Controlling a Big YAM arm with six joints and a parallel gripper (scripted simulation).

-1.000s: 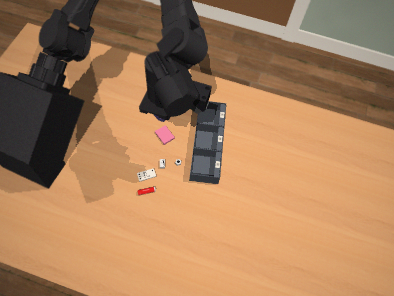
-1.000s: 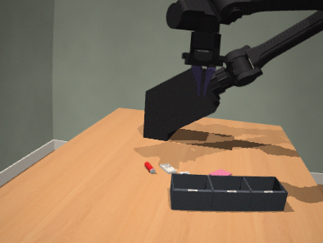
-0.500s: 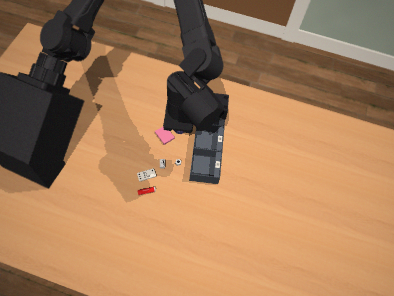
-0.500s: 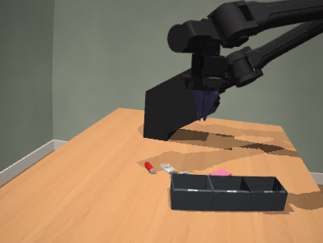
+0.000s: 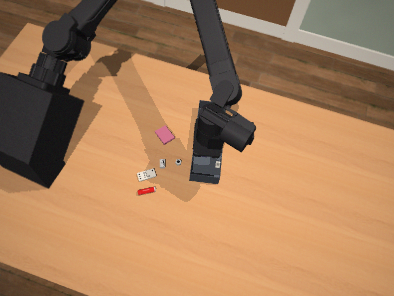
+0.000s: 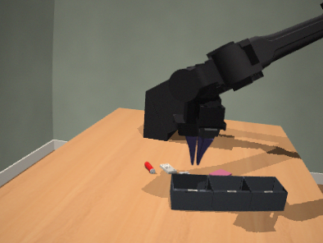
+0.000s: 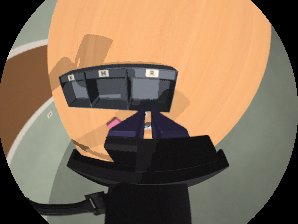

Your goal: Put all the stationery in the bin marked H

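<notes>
Now: hand 20 mm past the dark three-part bin row, 80 mm to the right of it and 70 mm above it. From my hand the other things lie so: black-and-white ring (70 mm behind, 20 mm to the right, 90 mm below); then white domino-like tile (130 mm behind, 90 mm to the right, 90 mm below); then pink sticky-note pad (150 mm behind, 50 mm to the left, 90 mm below).
</notes>
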